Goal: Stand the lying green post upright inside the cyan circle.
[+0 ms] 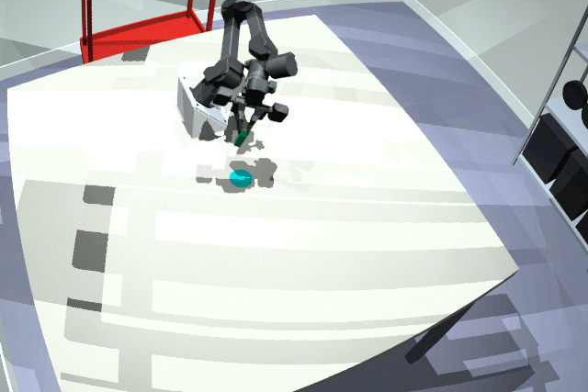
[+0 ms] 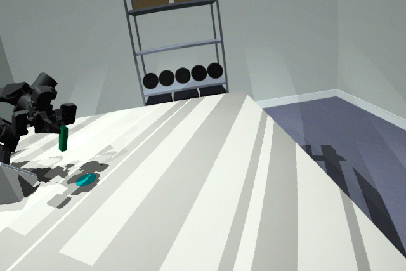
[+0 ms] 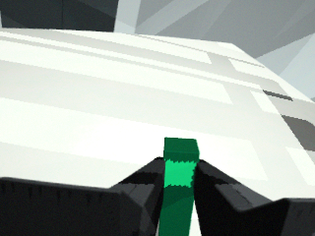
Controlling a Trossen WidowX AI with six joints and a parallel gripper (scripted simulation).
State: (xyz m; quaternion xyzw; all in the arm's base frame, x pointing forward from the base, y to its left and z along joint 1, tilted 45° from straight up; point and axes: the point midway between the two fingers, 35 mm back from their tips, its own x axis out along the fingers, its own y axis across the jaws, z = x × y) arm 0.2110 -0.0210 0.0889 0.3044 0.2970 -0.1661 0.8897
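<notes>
Right now the cyan circle is 1 cm ahead of my gripper tip, 1 cm to the left of it and 15 cm below it. The rest, counted from my gripper tip: green post (1 cm behind, 2 cm below).
</notes>
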